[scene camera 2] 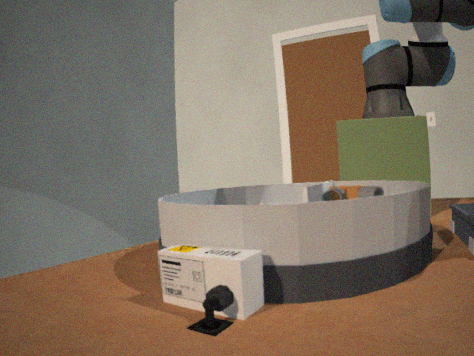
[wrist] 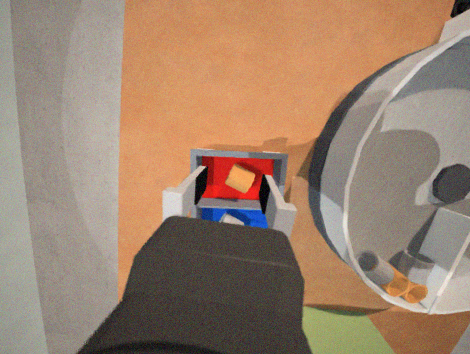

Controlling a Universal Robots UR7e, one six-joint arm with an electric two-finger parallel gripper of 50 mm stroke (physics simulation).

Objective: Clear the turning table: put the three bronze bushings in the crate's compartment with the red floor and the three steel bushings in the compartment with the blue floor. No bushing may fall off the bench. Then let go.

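Places are measured from the arm's base along level axes (x ahead, y left, z up), in millimetres.
Pixels of known places: gripper, fingertip midpoint: (wrist: 233, 181); arm's base, origin of the base link: (scene camera 2: 389, 122).
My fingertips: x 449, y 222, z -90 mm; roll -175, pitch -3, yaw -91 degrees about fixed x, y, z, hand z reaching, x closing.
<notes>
Ahead of a thing's pixels: the offset from my fingertips to its middle. "*": to the spot under its first point.
In the wrist view my gripper (wrist: 233, 181) is open and empty above the crate {73 mm back, 13 mm right, 128 mm down} (wrist: 240, 154) (scene camera 2: 465, 213). A bronze bushing {26 mm back, 13 mm right, 128 mm down} (wrist: 240, 178) lies on its side on the red floor between the fingertips, as seen from above. A steel bushing {117 mm back, 7 mm right, 128 mm down} (wrist: 232, 219) shows partly on the blue floor; my gripper body hides the rest of that compartment. On the turning table (scene camera 2: 295, 230) (wrist: 346, 200), two bronze bushings {159 mm back, 286 mm right, 82 mm down} (wrist: 398, 286) {171 mm back, 323 mm right, 82 mm down} (wrist: 416, 293) and two steel bushings {140 mm back, 252 mm right, 82 mm down} (wrist: 376, 268) {133 mm back, 324 mm right, 82 mm down} (wrist: 417, 266) sit together inside the wall, near the light divider {* 70 mm back, 347 mm right, 72 mm down} (wrist: 447, 237).
The turning table's high wall stands right of the crate in the wrist view, with a dark hub {12 mm ahead, 355 mm right, 96 mm down} (wrist: 452, 184) inside. A white labelled box {246 mm ahead, 366 mm right, 124 mm down} (scene camera 2: 215, 280) and a small black camera-like device {* 281 mm ahead, 334 mm right, 130 mm down} (scene camera 2: 218, 299) stand by the table. A green block (scene camera 2: 384, 150) (wrist: 345, 330) is under the arm's base.
</notes>
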